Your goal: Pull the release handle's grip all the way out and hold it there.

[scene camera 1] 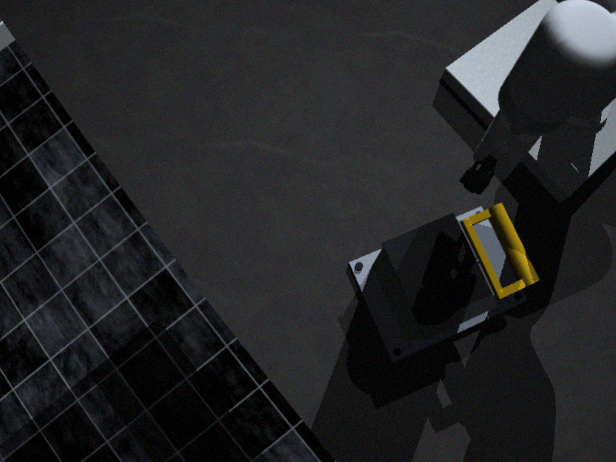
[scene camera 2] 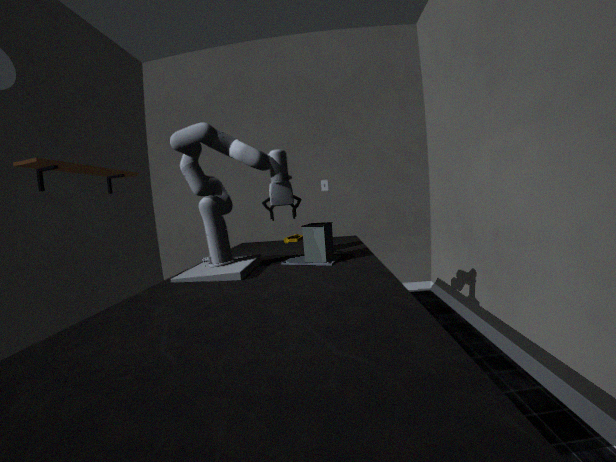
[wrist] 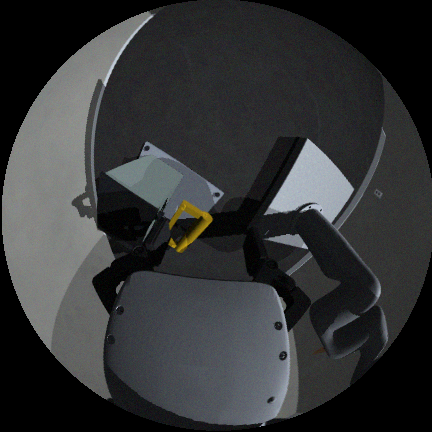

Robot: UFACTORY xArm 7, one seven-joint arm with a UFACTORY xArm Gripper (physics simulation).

Labels:
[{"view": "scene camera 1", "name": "my gripper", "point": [488, 160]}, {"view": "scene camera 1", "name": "base plate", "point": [382, 315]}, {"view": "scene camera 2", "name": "my gripper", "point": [283, 219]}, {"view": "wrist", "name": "my gripper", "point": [207, 232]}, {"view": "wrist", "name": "base plate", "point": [193, 188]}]

